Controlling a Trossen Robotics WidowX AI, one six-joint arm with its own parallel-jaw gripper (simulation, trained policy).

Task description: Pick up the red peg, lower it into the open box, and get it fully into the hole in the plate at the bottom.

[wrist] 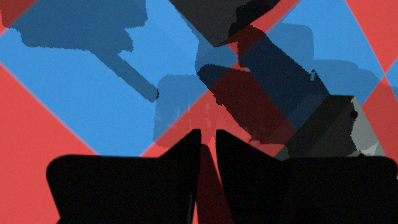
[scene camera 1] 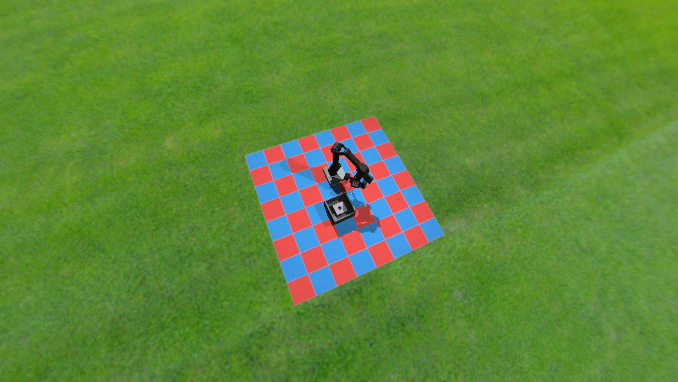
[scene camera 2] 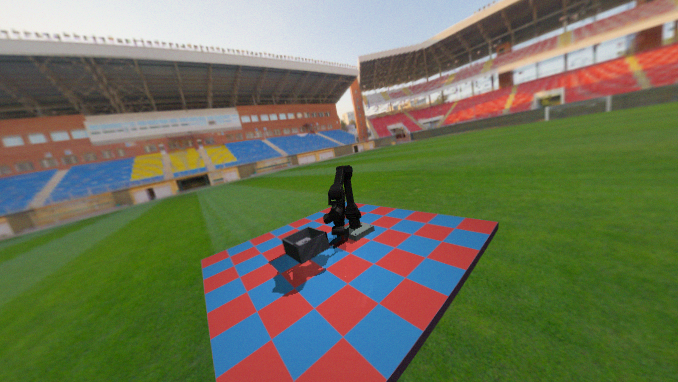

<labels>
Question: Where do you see a dark grey box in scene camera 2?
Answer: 319, 243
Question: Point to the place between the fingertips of the gripper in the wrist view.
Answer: At 207, 136
</labels>
